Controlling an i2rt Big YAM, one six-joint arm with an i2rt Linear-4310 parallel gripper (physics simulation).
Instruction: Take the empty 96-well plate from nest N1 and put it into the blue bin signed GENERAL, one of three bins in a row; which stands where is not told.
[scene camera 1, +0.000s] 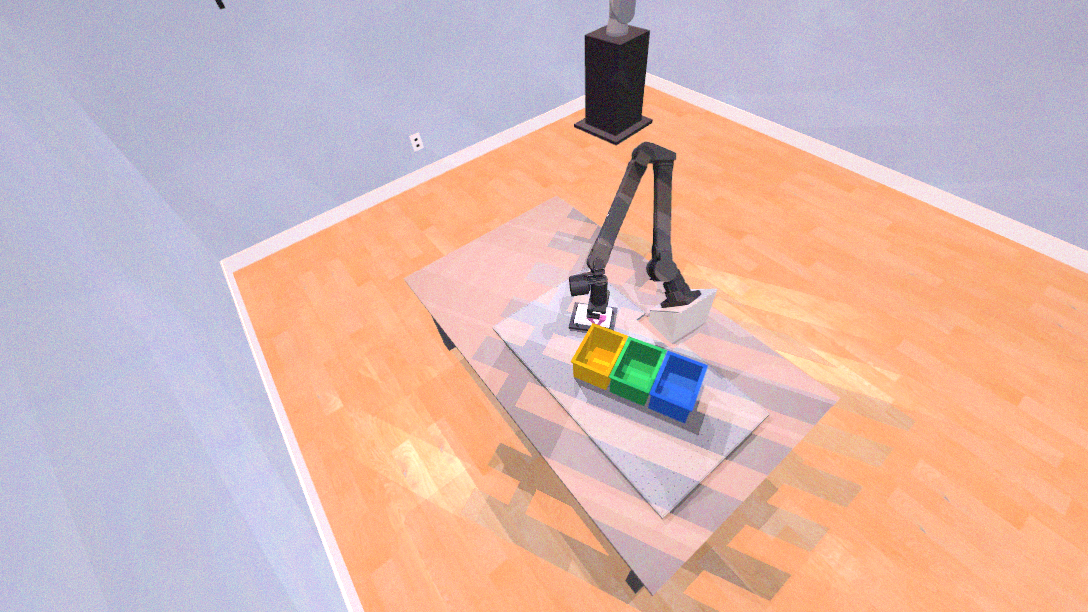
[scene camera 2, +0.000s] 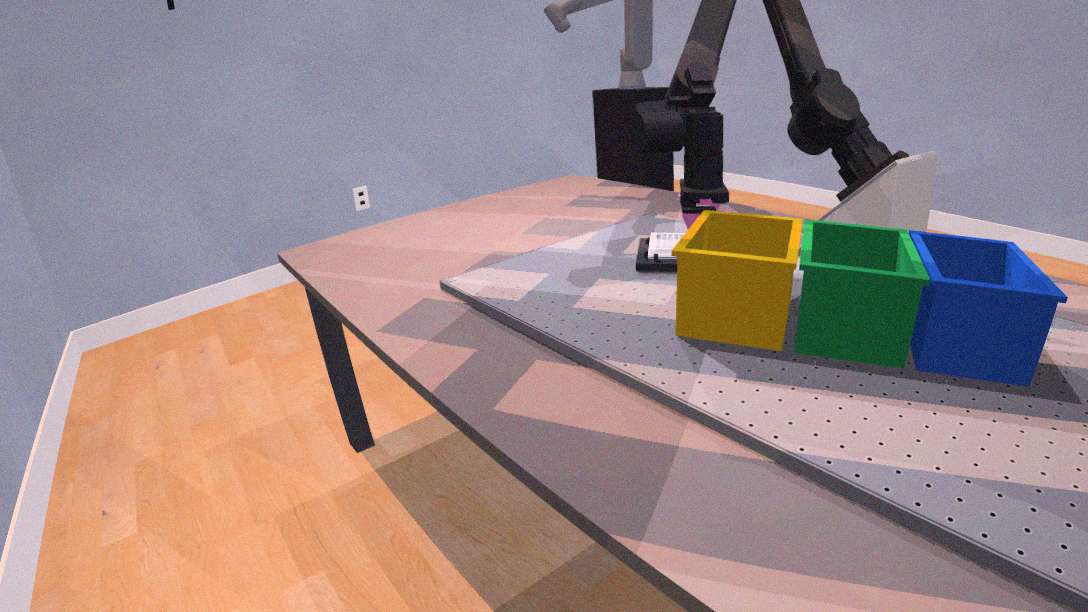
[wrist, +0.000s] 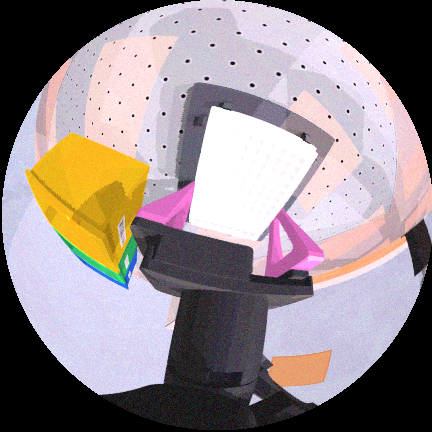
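Pixels of known places: gripper, fingertip midpoint: (scene camera 1: 597, 317) (wrist: 236, 196); arm's base, origin of the base link: (scene camera 1: 681, 301) (scene camera 2: 877, 182).
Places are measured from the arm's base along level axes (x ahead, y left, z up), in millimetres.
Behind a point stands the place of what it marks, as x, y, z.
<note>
The white 96-well plate (scene camera 1: 583, 314) @(220, -253, -90) (scene camera 2: 664, 245) @(234, -250, -90) (wrist: 250, 165) @(213, -249, -91) sits flat in the dark nest (scene camera 1: 575, 328) @(278, -239, -107) (scene camera 2: 655, 266) @(276, -238, -107) (wrist: 200, 95) @(279, -256, -104). My gripper (scene camera 1: 597, 319) @(187, -213, -103) (wrist: 236, 196) @(187, -213, -103) points down over it, with its pink fingers shut against the plate's two long sides. In scene camera 2 the fingertips are hidden behind the yellow bin. The blue bin (scene camera 1: 679, 386) @(213, 166, -109) (scene camera 2: 979, 331) @(324, 189, -63) stands at the end of the row farthest from the nest, its inside visible from above. Its sign cannot be read; in the wrist view a sliver of it shows behind the other bins.
The yellow bin (scene camera 1: 591, 370) @(407, -42, -17) (scene camera 2: 730, 302) @(405, -53, -67) (wrist: 95, 170) @(318, -143, -74) stands nearest the nest, with the green bin (scene camera 1: 631, 384) @(359, 79, -17) (scene camera 2: 853, 318) @(364, 69, -67) between it and the blue one. A pale wedge-shaped base (scene camera 1: 692, 319) @(3, 58, -48) (scene camera 2: 913, 186) @(10, 57, 5) carries the arm. A black pedestal (scene camera 1: 614, 87) (scene camera 2: 633, 140) stands behind the table.
</note>
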